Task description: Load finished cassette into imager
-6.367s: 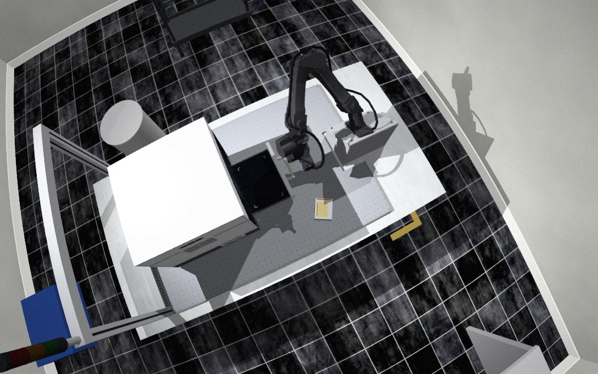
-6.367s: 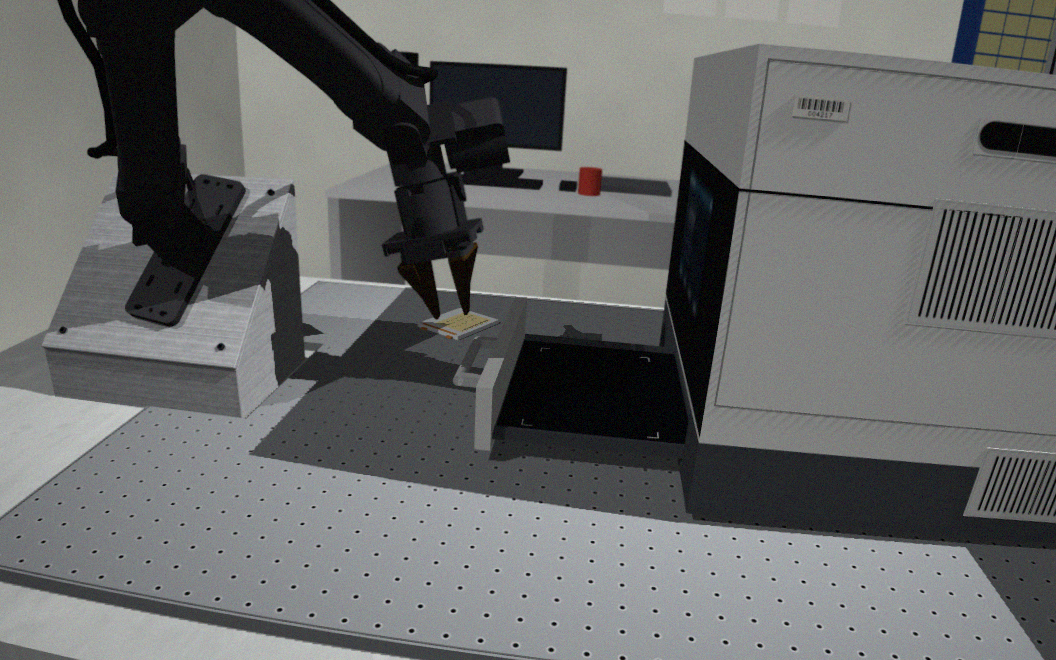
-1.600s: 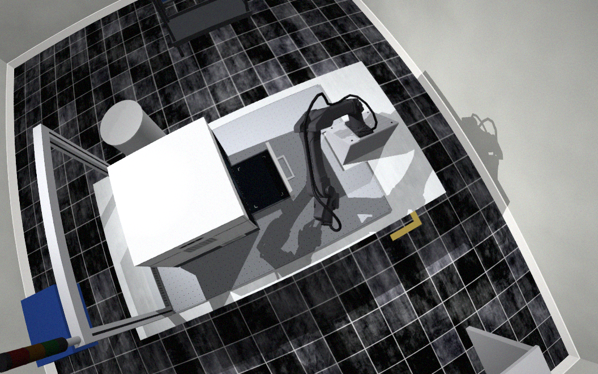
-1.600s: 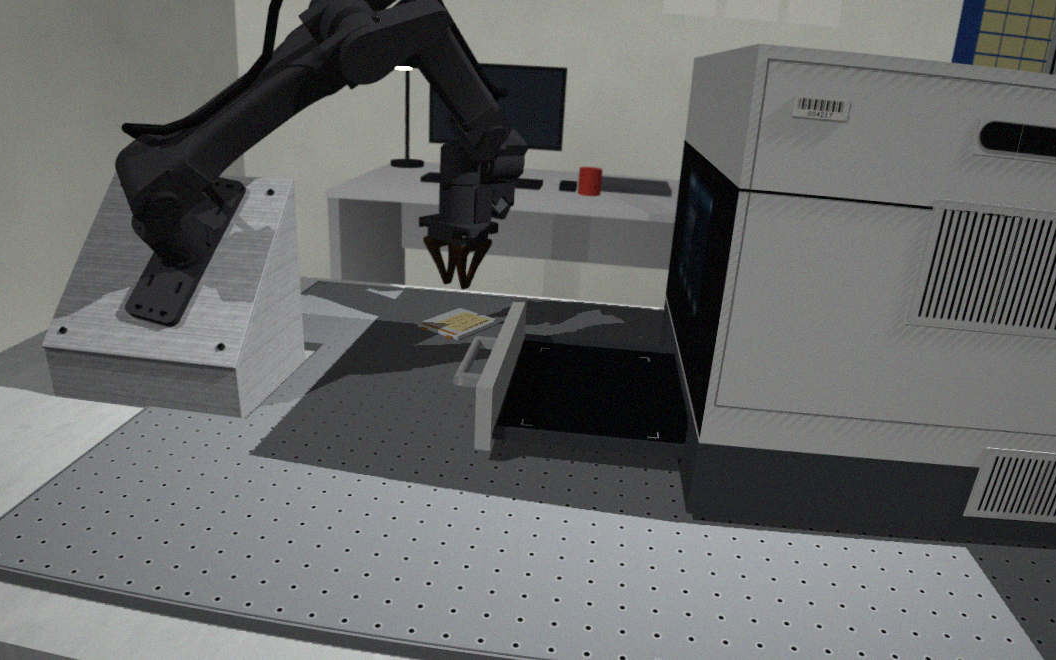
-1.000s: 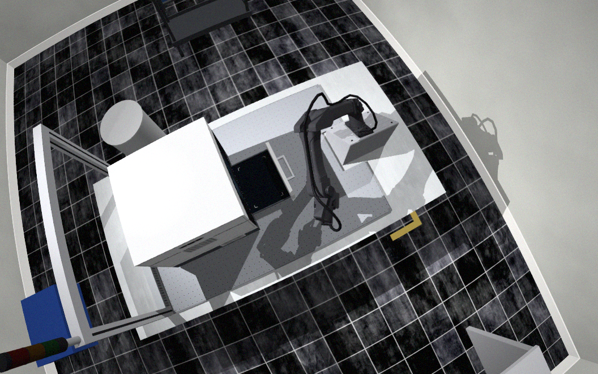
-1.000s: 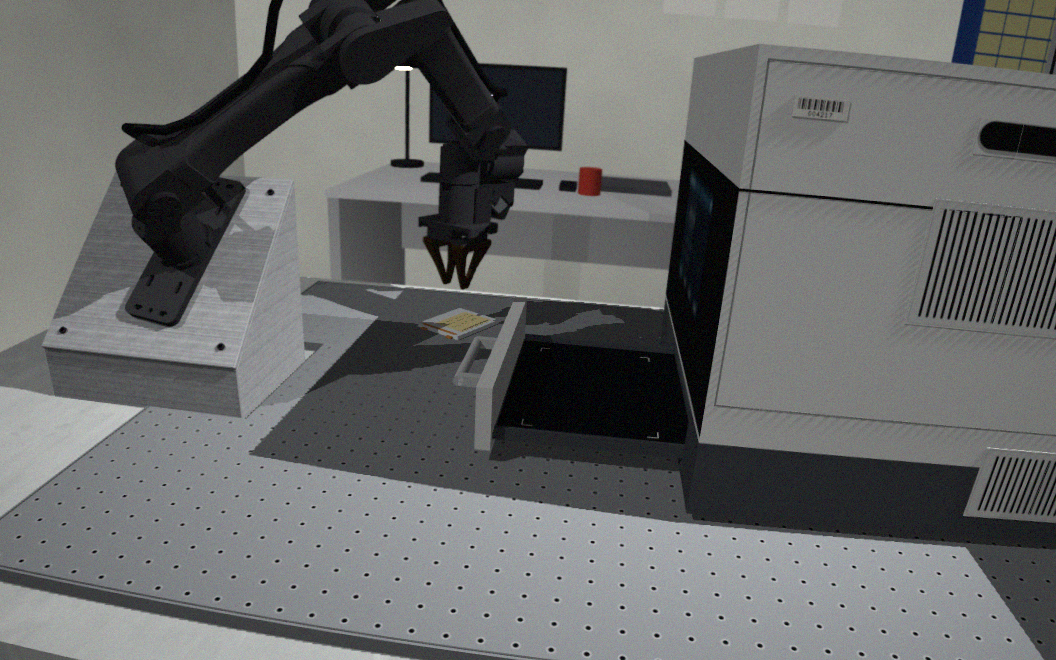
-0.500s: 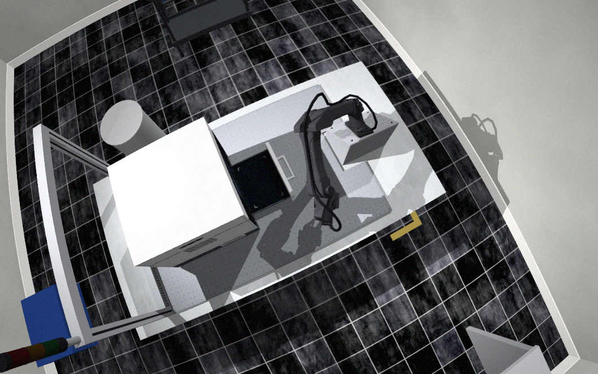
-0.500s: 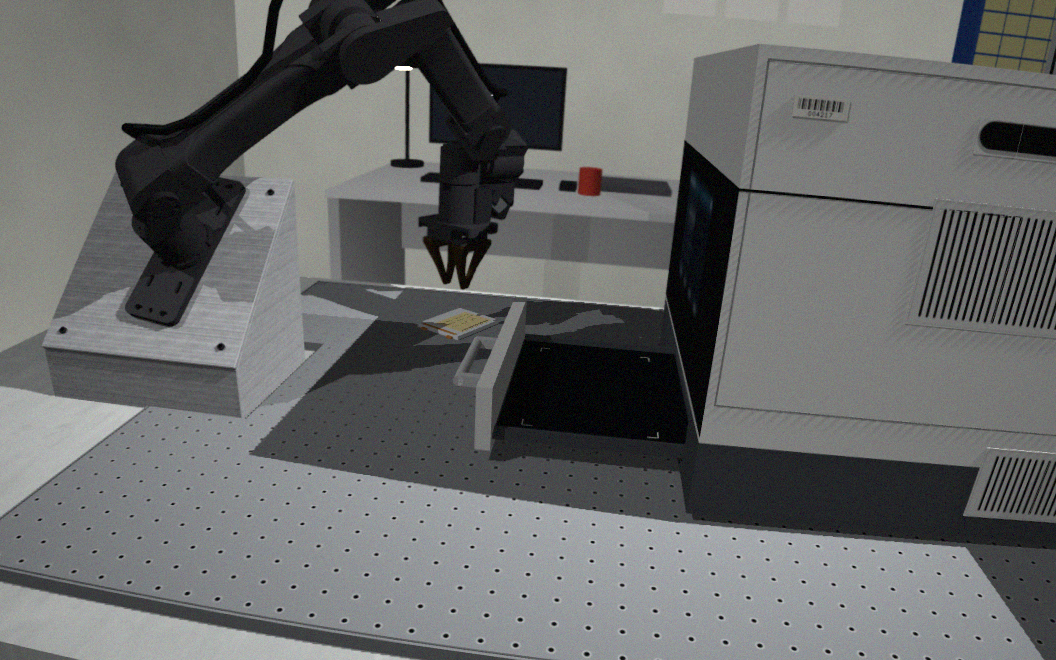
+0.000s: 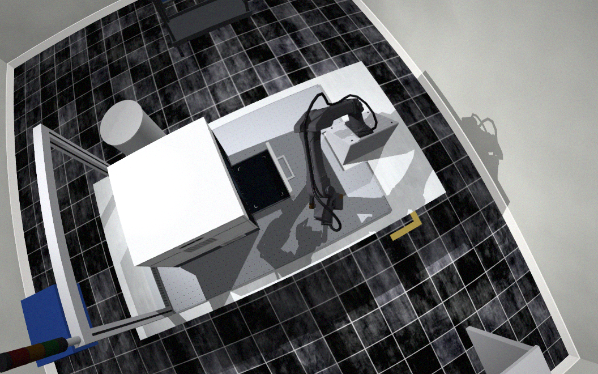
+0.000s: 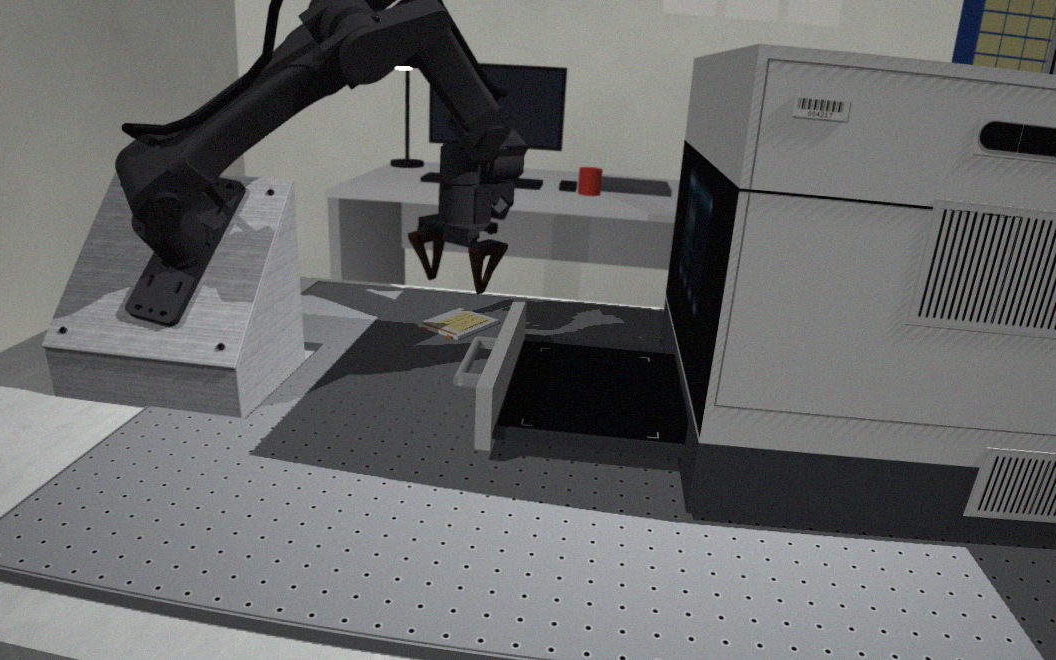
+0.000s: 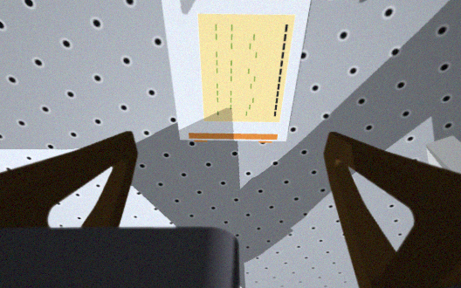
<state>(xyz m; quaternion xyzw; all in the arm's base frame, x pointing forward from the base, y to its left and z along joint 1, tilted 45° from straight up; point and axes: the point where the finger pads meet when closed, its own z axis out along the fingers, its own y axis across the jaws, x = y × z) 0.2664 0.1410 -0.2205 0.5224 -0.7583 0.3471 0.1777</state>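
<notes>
The finished cassette lies 7 cm below my hand and 1 cm ahead of it. The rest, counted from my hand: drawer (25 cm ahead, 21 cm to the right, 3 cm below); then frame rail (90 cm ahead, 52 cm above, 14 cm to the right).
</notes>
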